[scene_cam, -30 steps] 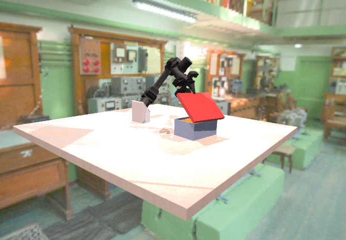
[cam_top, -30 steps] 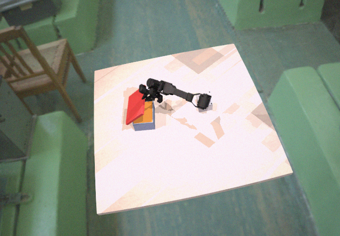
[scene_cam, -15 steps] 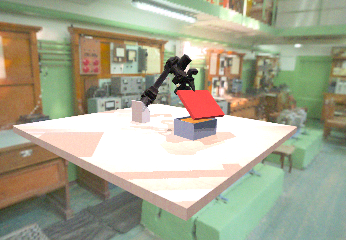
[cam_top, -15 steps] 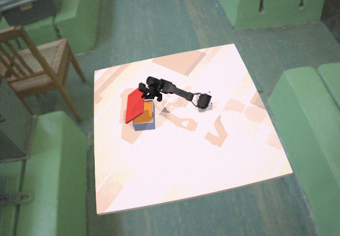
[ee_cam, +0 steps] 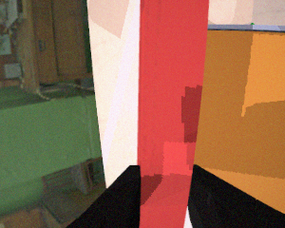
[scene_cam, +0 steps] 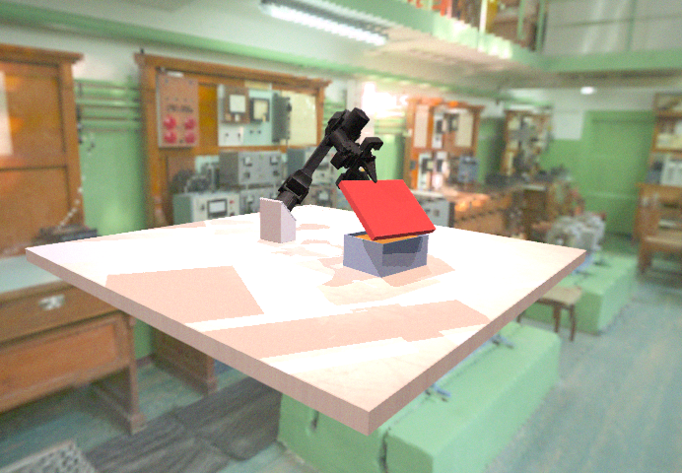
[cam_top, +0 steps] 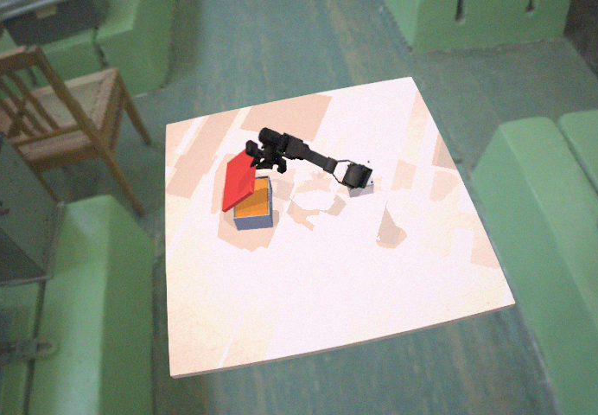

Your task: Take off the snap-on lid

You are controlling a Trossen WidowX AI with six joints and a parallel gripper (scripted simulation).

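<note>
The flat red lid lies 60 mm ahead of my gripper tip, 50 mm below it and 20 mm to the right of it. From my gripper tip the other things lie so: grey-blue storage box 190 mm below, 40 mm ahead, 20 mm to the left.
</note>
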